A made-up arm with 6 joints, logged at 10 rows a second.
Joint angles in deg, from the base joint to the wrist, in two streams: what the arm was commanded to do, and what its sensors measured. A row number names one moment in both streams.
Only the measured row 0 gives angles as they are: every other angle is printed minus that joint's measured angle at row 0.
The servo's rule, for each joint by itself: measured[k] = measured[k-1] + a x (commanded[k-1-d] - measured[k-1]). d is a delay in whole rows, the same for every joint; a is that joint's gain. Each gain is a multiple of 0.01, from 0.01 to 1. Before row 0 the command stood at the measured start. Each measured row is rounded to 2 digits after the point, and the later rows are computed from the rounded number. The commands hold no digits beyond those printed.
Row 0, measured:
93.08 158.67 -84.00 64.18 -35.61 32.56
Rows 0 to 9, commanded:
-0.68 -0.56 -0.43 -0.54 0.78 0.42
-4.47 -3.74 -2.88 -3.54 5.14 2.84
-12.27 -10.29 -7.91 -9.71 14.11 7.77
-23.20 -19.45 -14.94 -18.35 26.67 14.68
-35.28 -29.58 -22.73 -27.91 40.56 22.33
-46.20 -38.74 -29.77 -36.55 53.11 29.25
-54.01 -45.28 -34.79 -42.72 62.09 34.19
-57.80 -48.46 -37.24 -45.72 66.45 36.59
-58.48 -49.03 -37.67 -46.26 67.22 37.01
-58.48 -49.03 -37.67 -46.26 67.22 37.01
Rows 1 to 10, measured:
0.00 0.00 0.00 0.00 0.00 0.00
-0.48 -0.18 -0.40 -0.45 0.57 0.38
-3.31 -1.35 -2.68 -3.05 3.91 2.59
-9.67 -4.30 -7.49 -8.64 11.36 7.25
-19.28 -9.30 -14.34 -16.80 22.54 13.94
-30.64 -15.99 -22.06 -26.13 35.69 21.49
-41.69 -23.50 -29.15 -34.88 48.41 28.47
-50.44 -30.69 -34.34 -41.47 58.40 33.62
-55.67 -36.55 -37.01 -45.04 64.28 36.29
-57.67 -40.67 -37.62 -46.06 66.43 36.94
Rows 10 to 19, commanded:
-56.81 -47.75 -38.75 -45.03 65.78 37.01
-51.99 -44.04 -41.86 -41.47 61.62 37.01
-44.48 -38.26 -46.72 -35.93 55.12 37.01
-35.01 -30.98 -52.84 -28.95 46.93 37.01
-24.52 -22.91 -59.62 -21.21 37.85 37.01
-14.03 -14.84 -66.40 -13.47 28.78 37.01
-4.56 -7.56 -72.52 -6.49 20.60 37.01
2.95 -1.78 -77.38 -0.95 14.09 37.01
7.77 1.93 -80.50 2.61 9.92 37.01
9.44 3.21 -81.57 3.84 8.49 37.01
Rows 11 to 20, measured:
-58.25 -43.43 -37.67 -46.23 67.01 37.00
-57.23 -44.86 -38.66 -45.22 66.11 37.01
-53.51 -44.59 -41.60 -42.07 62.83 37.01
-47.10 -42.50 -46.31 -36.91 57.20 37.01
-38.52 -38.70 -52.32 -30.22 49.70 37.01
-28.58 -33.49 -59.04 -22.65 41.05 37.01
-18.25 -27.34 -65.81 -14.94 32.09 37.01
-8.53 -20.81 -71.98 -7.84 23.70 37.01
-0.38 -14.53 -76.95 -2.05 16.68 37.01
5.41 -9.10 -80.22 1.86 11.75 37.01

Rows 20 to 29, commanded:
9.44 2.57 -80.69 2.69 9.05 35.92
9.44 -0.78 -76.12 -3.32 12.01 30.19
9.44 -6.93 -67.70 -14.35 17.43 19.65
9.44 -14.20 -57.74 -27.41 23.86 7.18
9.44 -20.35 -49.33 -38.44 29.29 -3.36
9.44 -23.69 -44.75 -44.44 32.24 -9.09
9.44 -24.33 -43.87 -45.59 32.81 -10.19
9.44 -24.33 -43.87 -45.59 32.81 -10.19
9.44 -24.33 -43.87 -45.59 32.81 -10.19
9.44 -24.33 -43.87 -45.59 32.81 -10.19
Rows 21 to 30, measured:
8.27 -5.04 -81.46 3.52 9.37 37.01
9.10 -2.53 -80.75 2.82 9.14 36.03
9.34 -1.95 -76.49 -2.34 11.24 30.77
9.41 -3.59 -68.40 -12.43 15.76 20.76
9.43 -7.09 -58.59 -25.01 21.67 8.54
9.44 -11.47 -50.07 -36.29 27.23 -2.17
9.44 -15.50 -45.18 -43.14 30.89 -8.40
9.44 -18.41 -43.97 -45.20 32.29 -10.01
9.44 -20.36 -43.88 -45.53 32.67 -10.17
9.44 -21.67 -43.87 -45.58 32.77 -10.19

